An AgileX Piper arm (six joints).
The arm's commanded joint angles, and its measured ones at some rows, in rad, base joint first. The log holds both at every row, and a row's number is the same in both.
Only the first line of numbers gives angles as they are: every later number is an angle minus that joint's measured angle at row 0.
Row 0, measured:
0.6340, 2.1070, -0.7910, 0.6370, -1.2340, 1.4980
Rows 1 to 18, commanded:
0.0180, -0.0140, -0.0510, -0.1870, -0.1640, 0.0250
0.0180, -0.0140, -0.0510, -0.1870, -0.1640, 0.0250
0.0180, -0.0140, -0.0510, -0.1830, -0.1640, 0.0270
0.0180, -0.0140, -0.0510, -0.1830, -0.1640, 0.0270
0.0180, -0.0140, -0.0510, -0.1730, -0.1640, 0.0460
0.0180, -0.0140, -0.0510, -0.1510, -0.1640, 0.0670
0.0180, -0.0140, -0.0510, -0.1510, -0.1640, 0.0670
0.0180, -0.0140, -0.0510, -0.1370, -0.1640, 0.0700
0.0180, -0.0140, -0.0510, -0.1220, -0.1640, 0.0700
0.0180, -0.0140, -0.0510, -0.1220, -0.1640, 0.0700
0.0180, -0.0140, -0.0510, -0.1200, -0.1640, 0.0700
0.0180, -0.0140, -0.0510, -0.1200, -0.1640, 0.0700
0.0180, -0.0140, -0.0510, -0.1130, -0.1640, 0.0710
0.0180, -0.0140, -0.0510, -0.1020, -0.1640, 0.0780
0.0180, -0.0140, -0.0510, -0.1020, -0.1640, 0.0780
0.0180, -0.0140, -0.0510, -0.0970, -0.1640, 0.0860
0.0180, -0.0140, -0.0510, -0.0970, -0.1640, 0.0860
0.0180, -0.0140, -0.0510, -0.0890, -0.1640, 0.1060
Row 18, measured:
0.0070, 0.0000, -0.0060, 0.0350, 0.0000, 0.0600
